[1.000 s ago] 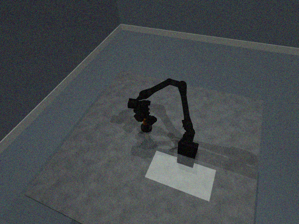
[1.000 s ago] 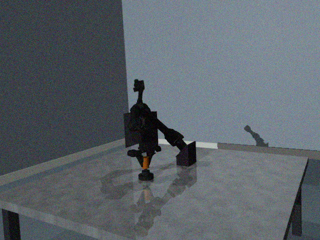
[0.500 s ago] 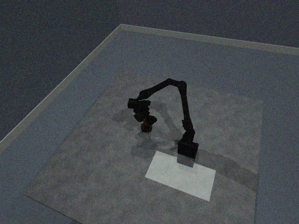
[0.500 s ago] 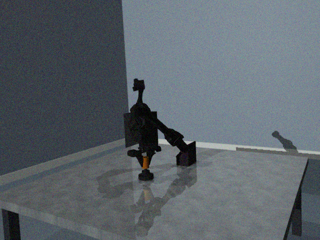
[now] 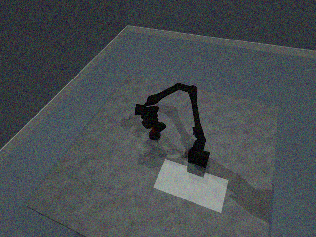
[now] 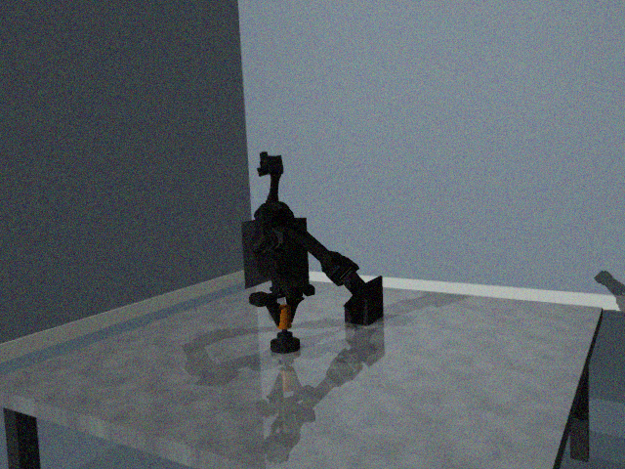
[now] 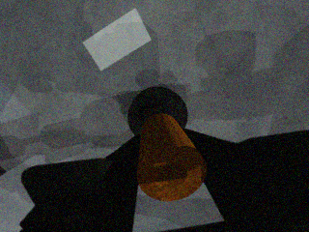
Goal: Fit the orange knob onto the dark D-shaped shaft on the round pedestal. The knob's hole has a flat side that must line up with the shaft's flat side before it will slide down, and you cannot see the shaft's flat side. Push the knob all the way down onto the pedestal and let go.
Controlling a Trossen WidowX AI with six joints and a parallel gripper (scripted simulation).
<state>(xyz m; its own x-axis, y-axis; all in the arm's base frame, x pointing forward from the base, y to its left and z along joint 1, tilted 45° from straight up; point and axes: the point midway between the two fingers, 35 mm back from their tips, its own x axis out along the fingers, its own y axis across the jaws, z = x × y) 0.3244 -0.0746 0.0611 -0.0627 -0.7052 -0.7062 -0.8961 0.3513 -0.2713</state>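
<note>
Right now the orange knob is 20 mm above my gripper tip. Round my gripper tip: round pedestal 40 mm below.
</note>
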